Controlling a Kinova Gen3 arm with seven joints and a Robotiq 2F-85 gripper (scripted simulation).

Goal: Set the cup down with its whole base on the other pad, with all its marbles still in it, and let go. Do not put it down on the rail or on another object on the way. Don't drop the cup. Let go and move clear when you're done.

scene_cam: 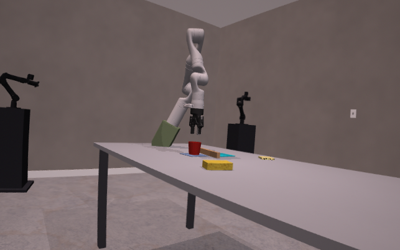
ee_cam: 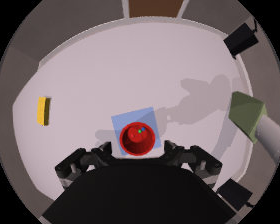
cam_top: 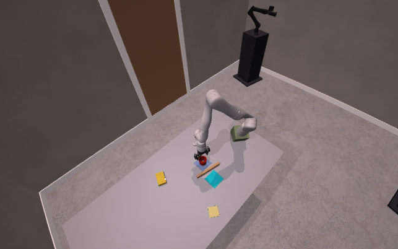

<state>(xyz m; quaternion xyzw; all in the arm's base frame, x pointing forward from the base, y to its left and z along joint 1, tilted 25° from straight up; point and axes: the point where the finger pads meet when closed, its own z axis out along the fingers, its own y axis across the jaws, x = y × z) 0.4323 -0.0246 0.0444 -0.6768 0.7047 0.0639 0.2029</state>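
My hand is 100 mm above the red cup. Round my hand: wooden rail: 90 mm to the left, 120 mm below; yellow sponge: 390 mm ahead, 70 mm to the right, 110 mm below.
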